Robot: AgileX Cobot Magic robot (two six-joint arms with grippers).
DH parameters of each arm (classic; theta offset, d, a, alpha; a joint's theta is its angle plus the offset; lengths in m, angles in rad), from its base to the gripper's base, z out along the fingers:
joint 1: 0 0.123 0 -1.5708
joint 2: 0.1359 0 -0.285 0
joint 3: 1.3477 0 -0.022 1.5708
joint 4: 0 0.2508 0 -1.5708
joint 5: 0 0 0.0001 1.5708
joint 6: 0 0.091 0 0
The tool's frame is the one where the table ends.
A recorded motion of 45 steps. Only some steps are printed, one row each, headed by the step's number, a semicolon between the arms.
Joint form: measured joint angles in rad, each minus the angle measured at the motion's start. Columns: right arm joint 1, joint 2, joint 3, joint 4, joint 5, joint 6; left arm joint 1, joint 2, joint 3, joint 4, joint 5, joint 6.
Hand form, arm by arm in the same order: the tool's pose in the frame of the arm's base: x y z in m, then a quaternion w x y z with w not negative. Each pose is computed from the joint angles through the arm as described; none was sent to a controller.
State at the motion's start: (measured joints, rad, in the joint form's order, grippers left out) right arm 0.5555 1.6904 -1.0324 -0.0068 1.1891 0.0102; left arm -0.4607 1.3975 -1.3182 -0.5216 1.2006 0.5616
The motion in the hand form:
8: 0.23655 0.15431 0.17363 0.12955 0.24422 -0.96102 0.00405; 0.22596 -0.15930 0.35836 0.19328 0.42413 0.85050 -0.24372
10: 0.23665 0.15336 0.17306 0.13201 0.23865 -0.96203 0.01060; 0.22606 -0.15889 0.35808 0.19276 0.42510 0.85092 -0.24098
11: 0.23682 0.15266 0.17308 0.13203 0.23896 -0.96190 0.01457; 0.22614 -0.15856 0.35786 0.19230 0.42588 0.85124 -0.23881
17: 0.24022 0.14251 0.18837 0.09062 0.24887 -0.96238 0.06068; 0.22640 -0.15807 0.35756 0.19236 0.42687 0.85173 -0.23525
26: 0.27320 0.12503 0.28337 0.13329 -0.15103 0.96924 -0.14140; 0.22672 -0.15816 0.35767 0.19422 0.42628 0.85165 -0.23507
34: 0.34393 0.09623 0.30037 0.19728 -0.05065 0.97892 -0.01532; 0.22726 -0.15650 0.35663 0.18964 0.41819 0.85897 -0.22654
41: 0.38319 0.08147 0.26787 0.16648 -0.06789 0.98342 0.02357; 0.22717 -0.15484 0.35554 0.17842 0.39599 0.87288 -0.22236
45: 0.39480 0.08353 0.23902 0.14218 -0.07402 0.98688 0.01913; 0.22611 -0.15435 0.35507 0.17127 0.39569 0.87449 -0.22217
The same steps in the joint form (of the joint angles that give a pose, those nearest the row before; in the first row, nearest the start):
8: 0.0000 0.0673 0.0000 0.0823 -0.0049 0.0102; 0.0000 0.0000 0.0000 0.0011 0.0018 0.0000
10: 0.0000 0.0696 0.0000 0.0719 0.0008 0.0269; 0.0000 0.0000 0.0000 0.0070 0.0029 0.0000
11: 0.0000 0.0696 0.0000 0.0637 0.0031 0.0303; 0.0000 0.0000 0.0000 0.0116 0.0039 0.0000
17: 0.0000 0.0183 -0.0039 -0.0593 0.0071 0.0699; 0.0000 0.0000 0.0000 0.0191 0.0037 0.0000
26: -0.0185 -0.1243 -0.2073 -0.3825 0.0197 0.3344; 0.0000 0.0000 0.0000 0.0191 -0.0002 0.0000
34: -0.2506 0.0010 -0.4271 -0.1388 -0.1373 0.2397; 0.0000 0.0000 0.0000 0.0427 0.0029 -0.0274
41: -0.3460 0.1479 -0.5063 0.0068 -0.1686 0.0614; 0.0000 0.0000 0.0000 0.0637 0.0126 -0.0881
45: -0.3470 0.2221 -0.5063 0.0068 -0.1928 0.0485; 0.0000 0.0000 0.0000 0.0657 0.0263 -0.0937

